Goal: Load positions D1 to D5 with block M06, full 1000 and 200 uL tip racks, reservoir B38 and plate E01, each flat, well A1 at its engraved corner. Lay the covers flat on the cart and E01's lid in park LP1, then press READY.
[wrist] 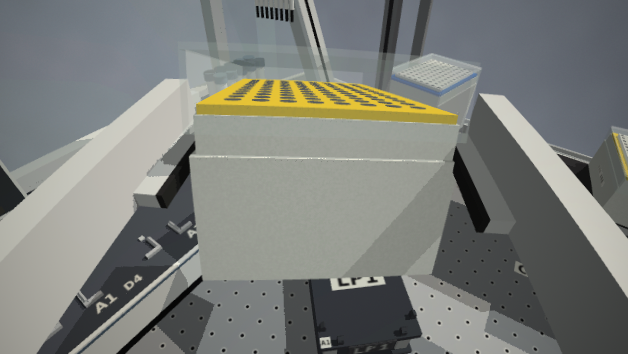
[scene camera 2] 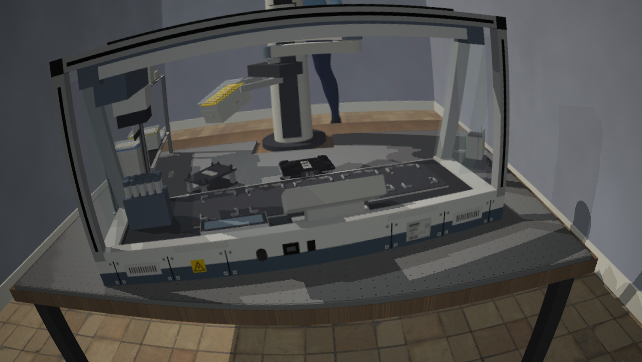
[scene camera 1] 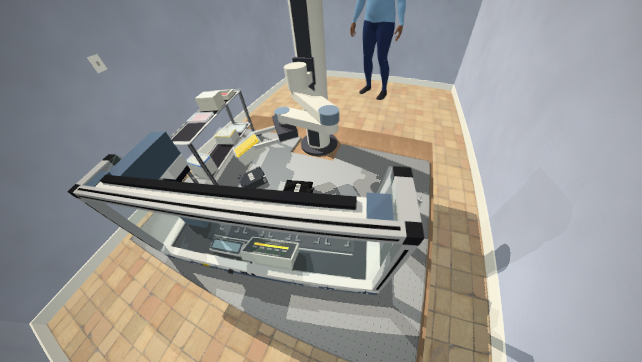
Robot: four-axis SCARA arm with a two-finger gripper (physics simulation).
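My gripper is shut on a grey tip rack with a yellow, dark-holed top and a clear cover. It holds the rack in the air beside the column. In the wrist view, the rack hides part of park LP1, a dark raised stand below. A blue-edged tip rack and another yellow-edged rack stand on the cart. Position D4's label shows on the dark deck with corner brackets.
The enclosure frame surrounds the deck. A second black stand is behind the deck. A blue tube rack, a screen and a grey box are inside. A person stands at the back.
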